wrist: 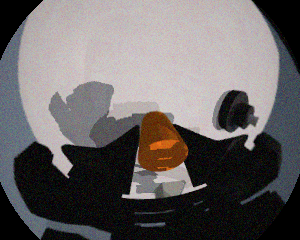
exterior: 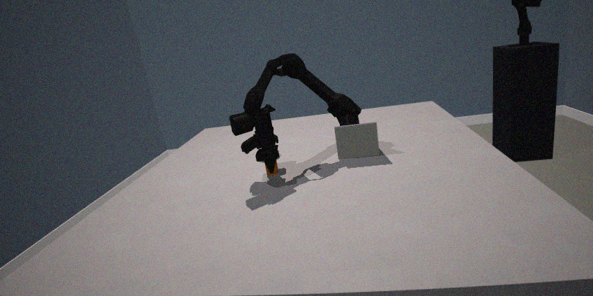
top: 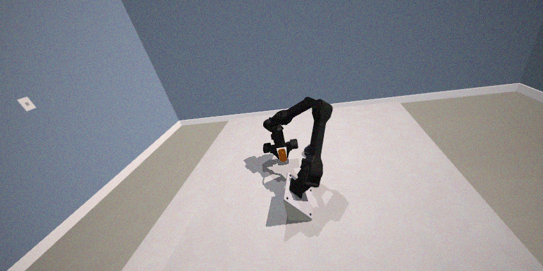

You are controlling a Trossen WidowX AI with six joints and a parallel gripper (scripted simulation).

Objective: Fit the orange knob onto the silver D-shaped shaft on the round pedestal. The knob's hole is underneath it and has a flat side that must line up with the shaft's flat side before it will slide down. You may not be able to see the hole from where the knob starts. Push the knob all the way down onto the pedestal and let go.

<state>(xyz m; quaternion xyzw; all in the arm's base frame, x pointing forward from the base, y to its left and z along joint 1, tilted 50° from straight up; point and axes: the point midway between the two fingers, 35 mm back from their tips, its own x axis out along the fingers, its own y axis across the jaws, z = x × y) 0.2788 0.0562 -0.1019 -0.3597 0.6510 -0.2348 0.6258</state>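
Right now the orange knob is 3 cm above my gripper tip. Round my gripper tip: round pedestal 5 cm ahead, 15 cm to the right, 2 cm above.
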